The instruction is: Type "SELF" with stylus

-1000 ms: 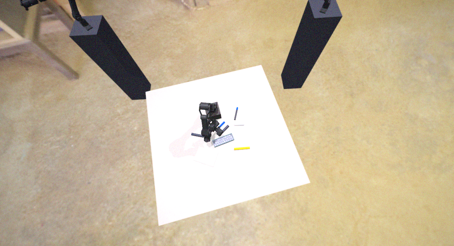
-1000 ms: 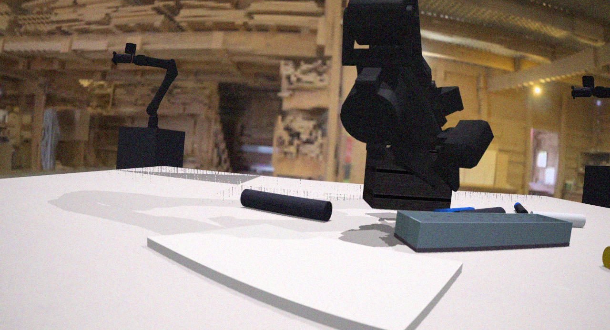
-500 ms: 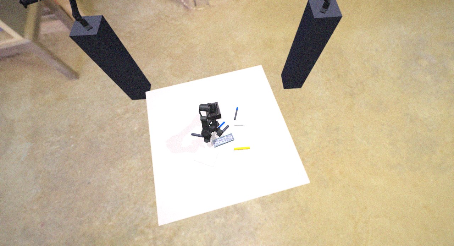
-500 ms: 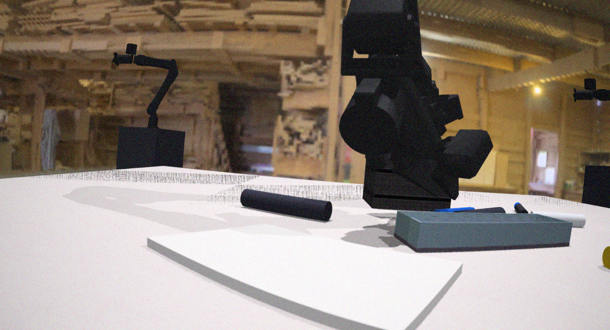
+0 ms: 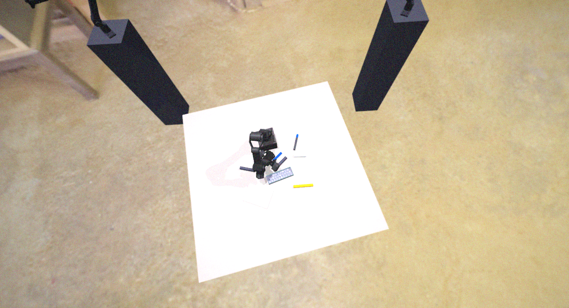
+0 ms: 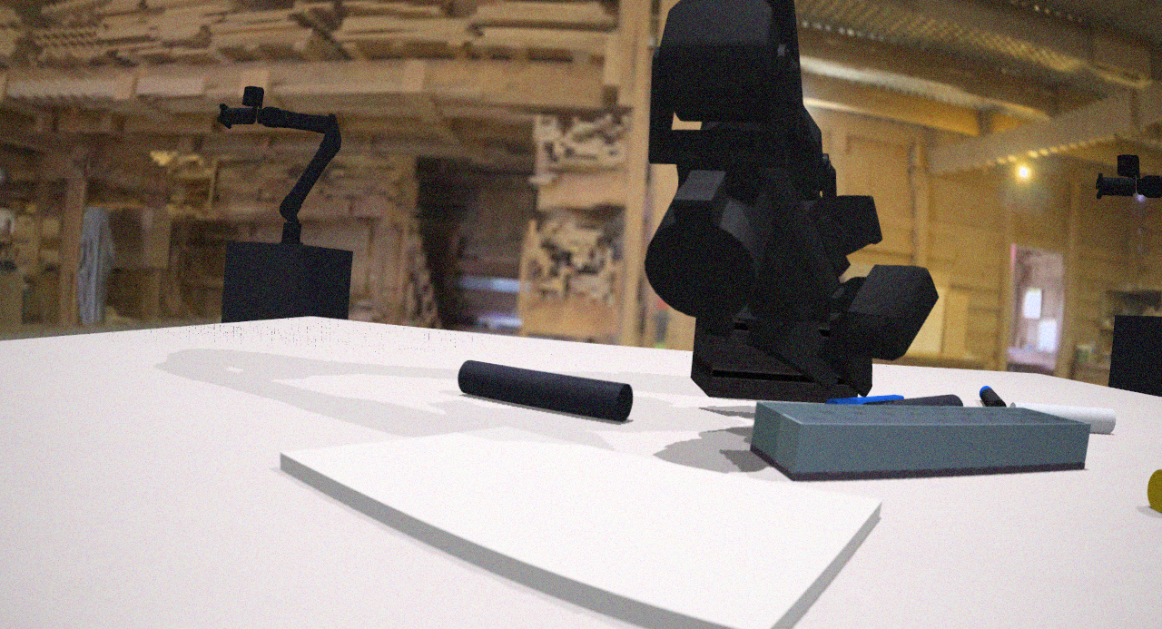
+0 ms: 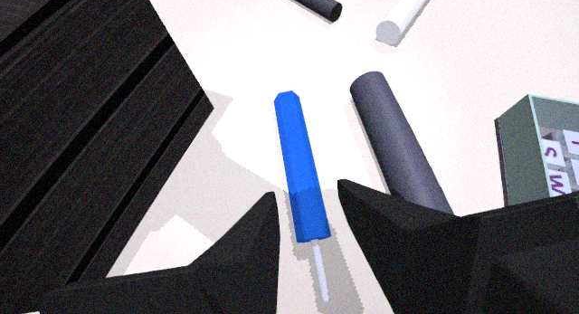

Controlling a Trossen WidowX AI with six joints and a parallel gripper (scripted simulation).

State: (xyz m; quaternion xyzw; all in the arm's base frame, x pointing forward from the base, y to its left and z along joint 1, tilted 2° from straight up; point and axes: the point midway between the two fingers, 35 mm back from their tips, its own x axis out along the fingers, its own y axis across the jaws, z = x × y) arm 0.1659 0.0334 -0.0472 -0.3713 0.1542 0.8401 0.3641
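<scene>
Right now my gripper tip is 20 mm above the blue stylus and 10 mm to the left of it. From my gripper tip the other things lie so: white cylinder (190 mm to the left, 20 mm behind, 10 mm below); blue-tipped dark pen (180 mm to the left, 160 mm behind, 20 mm below); yellow cylinder (220 mm ahead, 200 mm to the left, 10 mm below).
</scene>
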